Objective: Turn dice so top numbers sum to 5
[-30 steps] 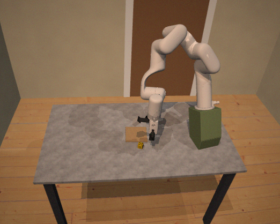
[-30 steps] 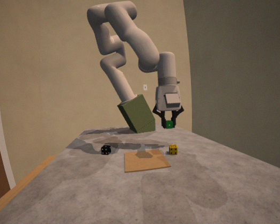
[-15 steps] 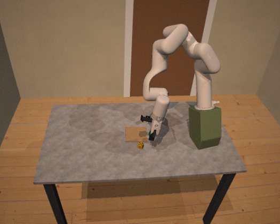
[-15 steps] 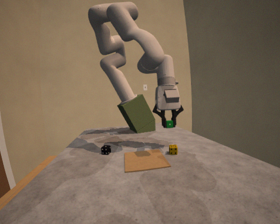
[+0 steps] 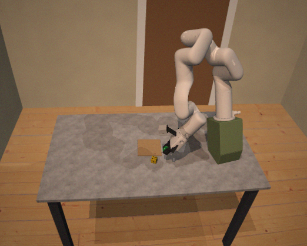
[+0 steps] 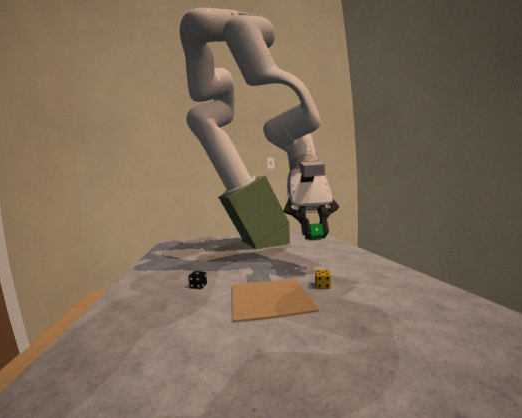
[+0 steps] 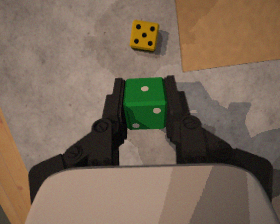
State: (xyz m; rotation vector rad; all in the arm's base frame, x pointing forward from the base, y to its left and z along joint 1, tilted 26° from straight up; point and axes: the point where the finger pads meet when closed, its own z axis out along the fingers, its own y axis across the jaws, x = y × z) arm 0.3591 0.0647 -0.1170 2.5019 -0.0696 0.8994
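My hand is 9 cm above the yellow die, 6 cm short of it and 1 cm to the left of it. Also, from my hand: tan mat: 13 cm to the right, 11 cm below, 7 cm ahead; green die: 1 cm below; black die: 26 cm to the right, 9 cm below, 3 cm behind.
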